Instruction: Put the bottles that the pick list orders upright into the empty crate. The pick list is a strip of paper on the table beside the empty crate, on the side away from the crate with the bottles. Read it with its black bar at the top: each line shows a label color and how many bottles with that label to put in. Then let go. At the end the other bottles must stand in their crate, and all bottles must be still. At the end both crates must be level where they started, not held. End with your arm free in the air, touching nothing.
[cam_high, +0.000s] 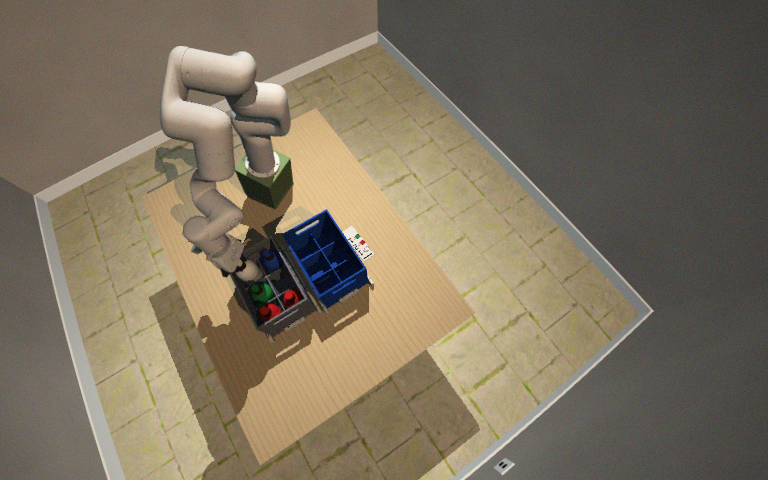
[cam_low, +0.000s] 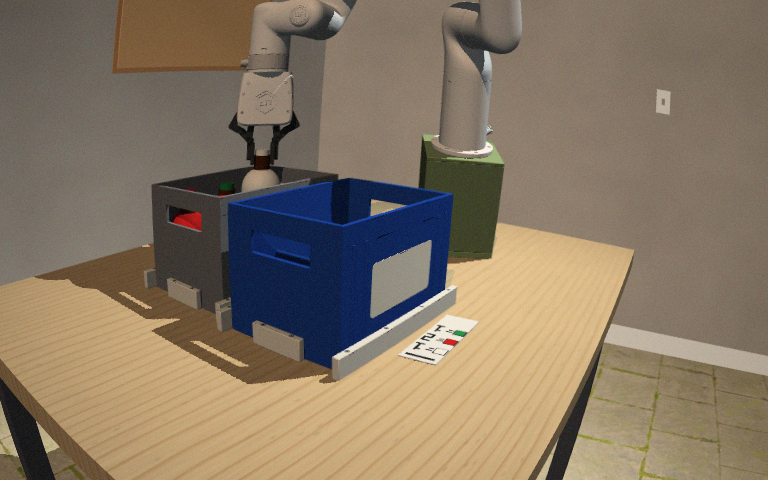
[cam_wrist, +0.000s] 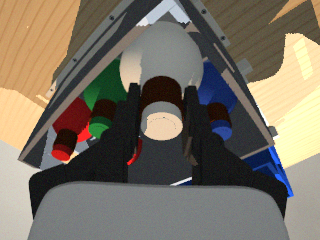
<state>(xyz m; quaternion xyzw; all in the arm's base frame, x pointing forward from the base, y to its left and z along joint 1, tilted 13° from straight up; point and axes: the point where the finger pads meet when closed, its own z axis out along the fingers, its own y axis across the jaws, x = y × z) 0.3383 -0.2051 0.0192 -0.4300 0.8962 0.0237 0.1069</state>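
Now: the white-label bottle 70 mm below my hand. From my hand the other things lie so: grey crate (120 mm below, 80 mm ahead, 50 mm to the left); then green-label bottle (120 mm below, 90 mm ahead, 10 mm to the left); then blue-label bottle (120 mm below, 90 mm to the left, 10 mm behind).
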